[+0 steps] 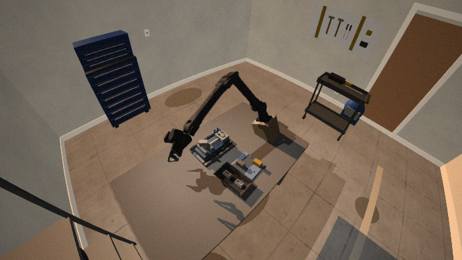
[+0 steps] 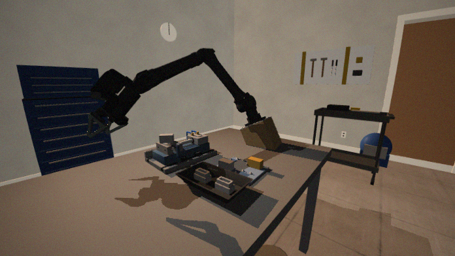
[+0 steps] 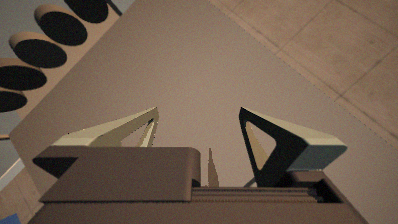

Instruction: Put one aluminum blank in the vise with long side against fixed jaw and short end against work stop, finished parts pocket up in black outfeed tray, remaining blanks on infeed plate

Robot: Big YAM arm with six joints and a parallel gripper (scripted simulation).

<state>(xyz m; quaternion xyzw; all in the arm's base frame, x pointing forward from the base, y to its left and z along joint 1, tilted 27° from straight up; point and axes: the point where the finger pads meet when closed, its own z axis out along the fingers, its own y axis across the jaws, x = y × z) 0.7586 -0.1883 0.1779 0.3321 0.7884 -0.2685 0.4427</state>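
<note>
My hand is 32 cm past the vise, 6 cm to the right of it and 15 cm above it. Also, from my hand: yellow brass blank 42 cm behind, 41 cm to the left, 16 cm below.
</note>
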